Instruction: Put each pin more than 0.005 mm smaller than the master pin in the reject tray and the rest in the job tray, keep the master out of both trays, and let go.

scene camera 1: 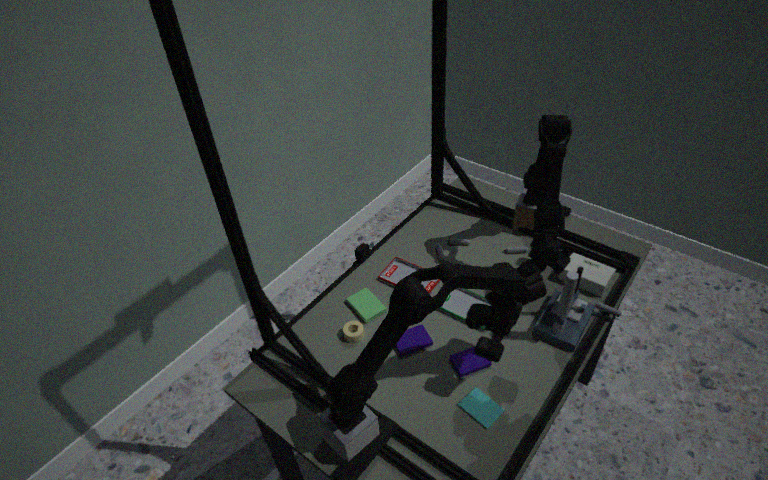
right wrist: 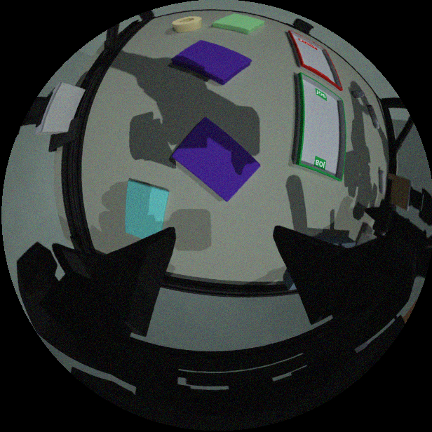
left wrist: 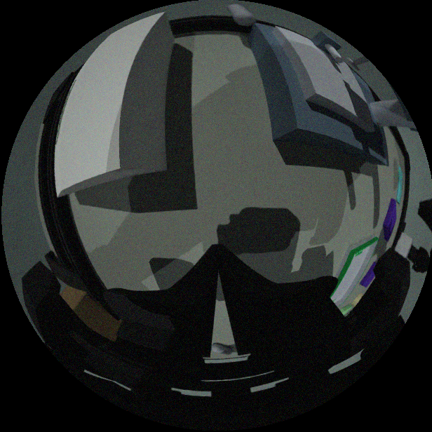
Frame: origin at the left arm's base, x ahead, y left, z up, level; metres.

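Where they show: left arm's base at its link origin: [scene camera 1: 534,199]; right arm's base at its link origin: [scene camera 1: 347,416].
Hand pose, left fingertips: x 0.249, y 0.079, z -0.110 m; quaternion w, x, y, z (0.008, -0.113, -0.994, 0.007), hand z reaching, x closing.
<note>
Each offset is from my left fingertips to the top centre of the thing. "pt": to the spot under its first point.
Grey pins @[0.278 m right, 0.057 m back, 0.018 m up] [scene camera 1: 458,242] @[0.318 m right, 0.015 m ahead, 0.018 m up] [scene camera 1: 440,250] @[0.086 m right, 0.092 m back, 0.018 m up] [scene camera 1: 515,250] lie on the table at the back; a pin [left wrist: 222,347] shows through the gap behind the left fingertips. Pins [right wrist: 357,93] [right wrist: 382,181] also show at the right wrist view's edge. Which is the master I cannot tell. The red-rimmed reject tray @[0.362 m right, 0.163 m ahead, 0.014 m up] [scene camera 1: 391,270] [right wrist: 334,75] and green-rimmed job tray @[0.157 m right, 0.205 m ahead, 0.014 m up] [scene camera 1: 461,305] [right wrist: 320,94] show no pin on their visible floors. My left gripper [scene camera 1: 559,277] [left wrist: 216,248] is shut, empty, between the white box and gauge. My right gripper [scene camera 1: 483,333] [right wrist: 225,232] is open and empty above the table.
A blue-based gauge stand [scene camera 1: 549,333] [left wrist: 285,110] and a white box @[pt 0.159 m left, 0.026 m back, 0.048 m up] [scene camera 1: 591,274] [left wrist: 95,110] stand at the right. Purple blocks @[0.258 m right, 0.387 m ahead, 0.014 m up] [scene camera 1: 414,340] [right wrist: 217,160], a teal block @[0.014 m right, 0.507 m ahead, 0.004 m up] [scene camera 1: 480,407] [right wrist: 145,207], a green block @[0.438 m right, 0.321 m ahead, 0.016 m up] [scene camera 1: 365,304] and a tape roll @[0.422 m right, 0.431 m ahead, 0.028 m up] [scene camera 1: 352,331] lie around.
</note>
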